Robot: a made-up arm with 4 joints. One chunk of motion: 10 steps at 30 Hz.
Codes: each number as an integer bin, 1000 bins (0 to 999) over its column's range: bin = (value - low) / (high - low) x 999, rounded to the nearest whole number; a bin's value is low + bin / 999 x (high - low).
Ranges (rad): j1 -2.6..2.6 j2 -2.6..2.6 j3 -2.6..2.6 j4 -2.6..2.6
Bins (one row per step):
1: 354 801 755 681
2: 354 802 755 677
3: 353 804 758 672
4: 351 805 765 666
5: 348 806 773 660
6: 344 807 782 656
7: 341 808 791 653
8: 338 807 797 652
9: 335 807 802 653
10: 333 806 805 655
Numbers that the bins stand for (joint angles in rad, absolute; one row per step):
1: -0.7574 1.5694 1.3299 0.9447
2: -0.7574 1.5746 1.3299 0.9239
3: -0.7626 1.5850 1.3455 0.8979
4: -0.7730 1.5902 1.3820 0.8667
5: -0.7886 1.5954 1.4236 0.8354
6: -0.8094 1.6006 1.4705 0.8146
7: -0.8250 1.6058 1.5173 0.7990
8: -0.8406 1.6006 1.5485 0.7938
9: -0.8563 1.6006 1.5746 0.7990
10: -0.8667 1.5954 1.5902 0.8094

